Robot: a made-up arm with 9 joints. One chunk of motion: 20 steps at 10 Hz.
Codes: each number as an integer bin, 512 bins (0 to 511) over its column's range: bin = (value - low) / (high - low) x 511, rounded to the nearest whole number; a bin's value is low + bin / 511 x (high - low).
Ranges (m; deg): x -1.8..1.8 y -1.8..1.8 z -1.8..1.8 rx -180..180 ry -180..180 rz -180..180
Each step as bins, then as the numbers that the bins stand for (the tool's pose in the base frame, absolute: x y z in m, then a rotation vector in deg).
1 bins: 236 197 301 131 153 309
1 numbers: -0.1374 -0.4121 0.3205 -87.71 -72.21 37.69
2 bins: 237 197 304 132 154 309
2 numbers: -0.1303 -0.4121 0.3417 -87.01 -71.51 37.69
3 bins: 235 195 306 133 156 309
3 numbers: -0.1444 -0.4262 0.3558 -86.30 -70.10 37.69
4 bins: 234 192 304 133 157 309
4 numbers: -0.1515 -0.4474 0.3417 -86.30 -69.39 37.69
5 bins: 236 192 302 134 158 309
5 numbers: -0.1374 -0.4474 0.3276 -85.60 -68.69 37.69
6 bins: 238 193 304 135 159 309
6 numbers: -0.1233 -0.4403 0.3417 -84.89 -67.98 37.69
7 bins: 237 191 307 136 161 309
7 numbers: -0.1303 -0.4544 0.3628 -84.19 -66.58 37.69
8 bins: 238 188 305 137 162 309
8 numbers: -0.1233 -0.4755 0.3487 -83.48 -65.87 37.69
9 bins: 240 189 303 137 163 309
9 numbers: -0.1092 -0.4685 0.3346 -83.48 -65.17 37.69
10 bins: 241 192 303 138 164 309
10 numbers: -0.1022 -0.4474 0.3346 -82.78 -64.46 37.69
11 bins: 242 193 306 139 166 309
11 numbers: -0.0951 -0.4403 0.3558 -82.07 -63.05 37.69
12 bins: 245 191 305 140 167 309
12 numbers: -0.0740 -0.4544 0.3487 -81.37 -62.35 37.69
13 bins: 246 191 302 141 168 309
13 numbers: -0.0669 -0.4544 0.3276 -80.67 -61.64 37.69
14 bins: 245 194 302 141 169 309
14 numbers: -0.0740 -0.4333 0.3276 -80.67 -60.94 37.69
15 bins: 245 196 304 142 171 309
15 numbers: -0.0740 -0.4192 0.3417 -79.96 -59.53 37.69
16 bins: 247 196 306 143 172 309
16 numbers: -0.0599 -0.4192 0.3558 -79.26 -58.83 37.69
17 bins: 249 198 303 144 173 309
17 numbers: -0.0458 -0.4051 0.3346 -78.55 -58.12 37.69
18 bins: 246 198 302 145 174 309
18 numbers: -0.0669 -0.4051 0.3276 -77.85 -57.42 37.69
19 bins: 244 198 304 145 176 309
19 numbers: -0.0810 -0.4051 0.3417 -77.85 -56.01 37.69
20 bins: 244 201 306 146 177 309
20 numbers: -0.0810 -0.3840 0.3558 -77.14 -55.30 37.69
